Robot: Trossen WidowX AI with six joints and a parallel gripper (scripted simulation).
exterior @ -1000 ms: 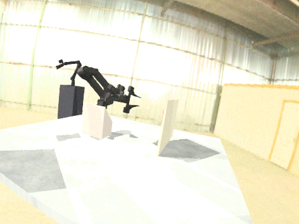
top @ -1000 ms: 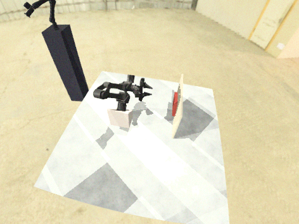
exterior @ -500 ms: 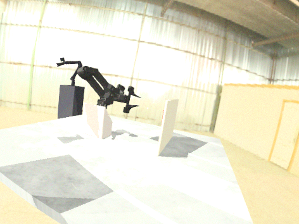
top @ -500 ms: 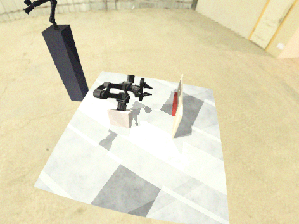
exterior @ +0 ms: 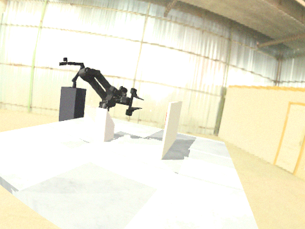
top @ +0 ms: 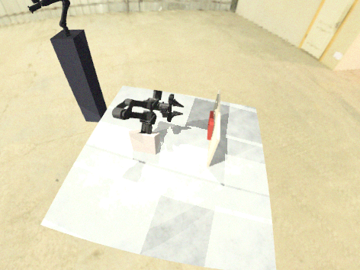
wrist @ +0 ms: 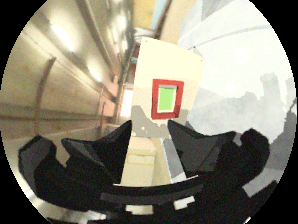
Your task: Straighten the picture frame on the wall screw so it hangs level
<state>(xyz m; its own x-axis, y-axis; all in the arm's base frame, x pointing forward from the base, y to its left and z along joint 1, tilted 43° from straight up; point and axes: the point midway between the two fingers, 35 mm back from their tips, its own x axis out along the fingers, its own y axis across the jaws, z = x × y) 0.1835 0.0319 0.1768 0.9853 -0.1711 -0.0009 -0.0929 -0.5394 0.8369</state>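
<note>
The picture frame is 200 mm ahead of my gripper tip, 30 mm to the right of it and 90 mm below it. The rest, counted from my gripper tip: wall panel 210 mm ahead, 30 mm to the right, 100 mm below.
</note>
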